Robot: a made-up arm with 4 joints. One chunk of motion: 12 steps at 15 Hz.
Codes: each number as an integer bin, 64 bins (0 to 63) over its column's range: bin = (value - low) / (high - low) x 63, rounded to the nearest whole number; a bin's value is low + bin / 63 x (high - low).
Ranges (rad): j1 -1.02..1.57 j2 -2.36..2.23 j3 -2..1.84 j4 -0.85..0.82
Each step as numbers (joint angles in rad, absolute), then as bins.
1 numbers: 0.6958 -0.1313 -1.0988 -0.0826
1 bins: 42 31 15 29
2 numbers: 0.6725 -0.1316 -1.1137 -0.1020
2 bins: 41 31 15 28
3 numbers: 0.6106 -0.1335 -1.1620 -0.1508
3 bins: 40 31 14 26
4 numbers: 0.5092 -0.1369 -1.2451 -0.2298
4 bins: 37 31 12 23
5 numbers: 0.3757 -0.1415 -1.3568 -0.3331
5 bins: 34 30 11 19
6 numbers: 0.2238 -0.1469 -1.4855 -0.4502
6 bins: 30 30 8 15
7 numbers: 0.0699 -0.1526 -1.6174 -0.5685
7 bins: 27 30 6 11
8 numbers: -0.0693 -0.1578 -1.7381 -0.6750
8 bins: 23 30 4 7
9 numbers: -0.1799 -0.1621 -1.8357 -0.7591
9 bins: 20 30 3 3
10 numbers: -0.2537 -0.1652 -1.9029 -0.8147
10 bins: 19 30 2 1
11 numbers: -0.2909 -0.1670 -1.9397 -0.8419
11 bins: 18 30 1 0
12 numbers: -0.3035 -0.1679 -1.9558 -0.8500
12 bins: 17 30 1 0
